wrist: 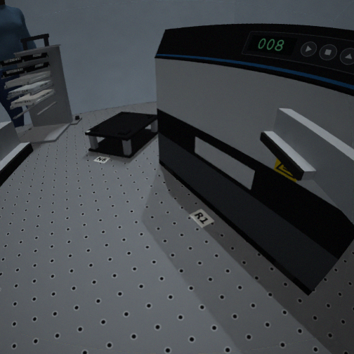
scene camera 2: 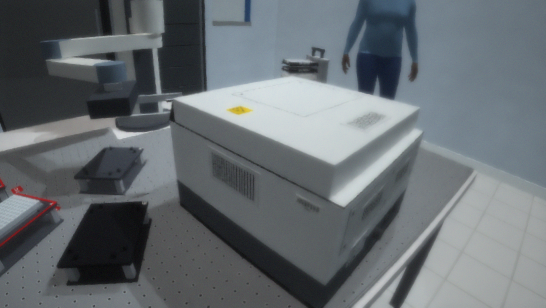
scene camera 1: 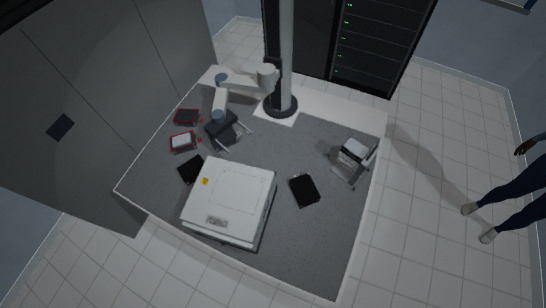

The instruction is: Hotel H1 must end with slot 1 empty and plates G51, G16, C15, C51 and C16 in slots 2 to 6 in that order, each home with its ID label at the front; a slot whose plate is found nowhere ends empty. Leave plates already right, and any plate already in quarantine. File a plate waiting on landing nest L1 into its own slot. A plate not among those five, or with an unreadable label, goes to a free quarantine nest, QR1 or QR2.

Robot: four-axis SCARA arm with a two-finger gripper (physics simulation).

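Pixels of known places: gripper, fingertip midpoint: (scene camera 1: 240, 142); arm's base at its link origin: (scene camera 1: 280, 105).
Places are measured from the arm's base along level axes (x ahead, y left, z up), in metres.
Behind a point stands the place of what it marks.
Hotel H1 (scene camera 1: 370, 156) {y 0.629, x 0.386, z 0.307 m} (scene camera 2: 320, 67) {y 0.601, x 0.402, z 0.236 m} (wrist: 60, 87) stands at the far right of the table. In the wrist view it holds two dark-edged plates (wrist: 25, 70) above three pale plates (wrist: 31, 89), with an empty ledge below them; their labels are too small to read. A white plate (scene camera 1: 183, 139) {y -0.440, x 0.549, z 0.077 m} (scene camera 2: 17, 212) {y -0.425, x 0.564, z 0.077 m} sits on a red-framed nest (scene camera 1: 172, 148) {y -0.472, x 0.624, z 0.072 m}. Another red-framed nest (scene camera 1: 186, 116) {y -0.549, x 0.374, z 0.063 m} has a dark top with no pale plate visible. I cannot tell which nest is L1. My gripper (scene camera 1: 240, 141) {y -0.023, x 0.494, z 0.198 m} (wrist: 143, 125) is open and empty, above the table, near a black nest (scene camera 1: 225, 139) {y -0.186, x 0.439, z 0.063 m} (scene camera 2: 112, 162) {y -0.213, x 0.433, z 0.063 m}.
A big white device (scene camera 1: 230, 195) {y 0.098, x 0.798, z 0.267 m} (scene camera 2: 295, 125) {y -0.020, x 0.885, z 0.267 m} (wrist: 210, 95), labelled R1 and displaying 008, stands before the gripper. Black nest N6 (scene camera 1: 304, 190) {y 0.380, x 0.565, z 0.063 m} (wrist: 122, 125) stands between it and the hotel. Another black nest (scene camera 1: 191, 168) {y -0.277, x 0.698, z 0.063 m} (scene camera 2: 107, 235) {y -0.281, x 0.710, z 0.063 m} stands beside the device. A person (scene camera 2: 384, 35) stands beyond the table.
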